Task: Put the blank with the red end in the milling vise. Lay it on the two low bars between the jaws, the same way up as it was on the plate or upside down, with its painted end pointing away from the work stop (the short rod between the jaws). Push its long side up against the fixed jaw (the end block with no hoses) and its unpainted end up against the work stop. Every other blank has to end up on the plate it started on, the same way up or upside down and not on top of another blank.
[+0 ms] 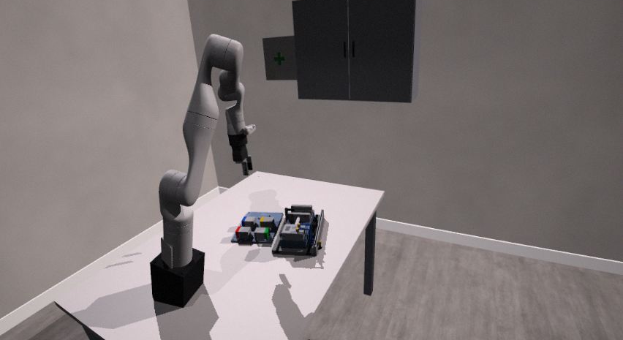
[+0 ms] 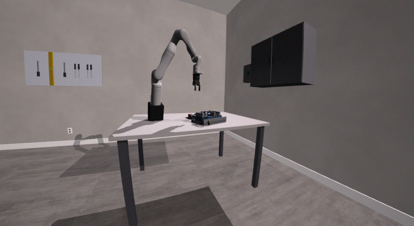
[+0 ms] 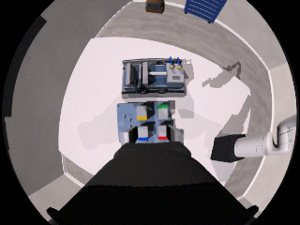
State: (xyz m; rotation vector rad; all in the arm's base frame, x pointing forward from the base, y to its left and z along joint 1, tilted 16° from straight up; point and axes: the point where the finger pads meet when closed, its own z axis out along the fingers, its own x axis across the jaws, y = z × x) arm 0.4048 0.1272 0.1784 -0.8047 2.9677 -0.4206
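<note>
The blue blank lies 300 mm below my hand, 60 mm to the left of it and 10 mm ahead of it. The rest, counted from my hand: plate: 320 mm below, 30 mm ahead, 20 mm to the left; yellow blank: 300 mm below, 60 mm ahead, 10 mm to the right; green-ended blank: 300 mm below, 60 mm to the right, 20 mm behind.
</note>
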